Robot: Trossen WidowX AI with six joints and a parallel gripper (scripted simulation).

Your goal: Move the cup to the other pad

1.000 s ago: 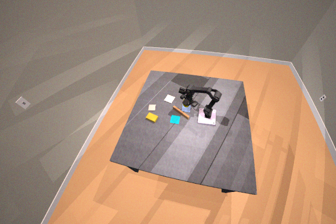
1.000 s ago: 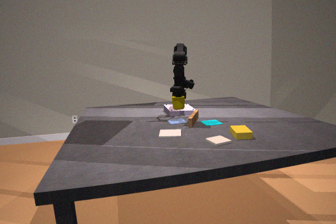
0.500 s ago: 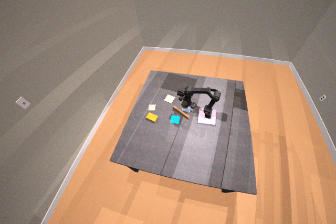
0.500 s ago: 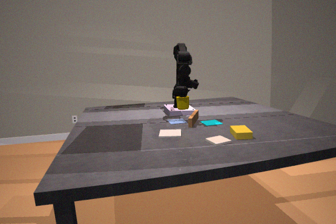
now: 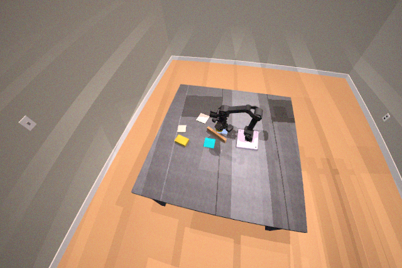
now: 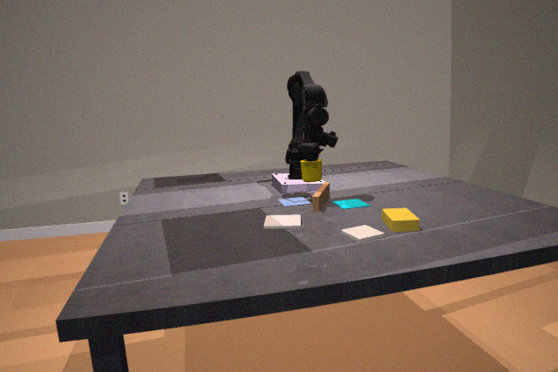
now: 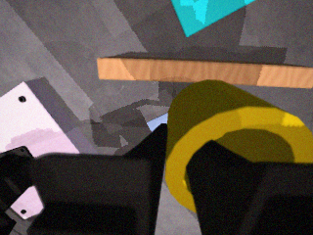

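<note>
Now: gripper tip 110 mm to the right of the cyan pad, 110 mm above it and 80 mm short of it. The rest, counted from my gripper tip: yellow cup (20 mm ahead, 10 mm to the right); wooden bar (90 mm below, 40 mm ahead, 20 mm to the left); pale blue pad (110 mm below, 70 mm to the right, 10 mm ahead).
</note>
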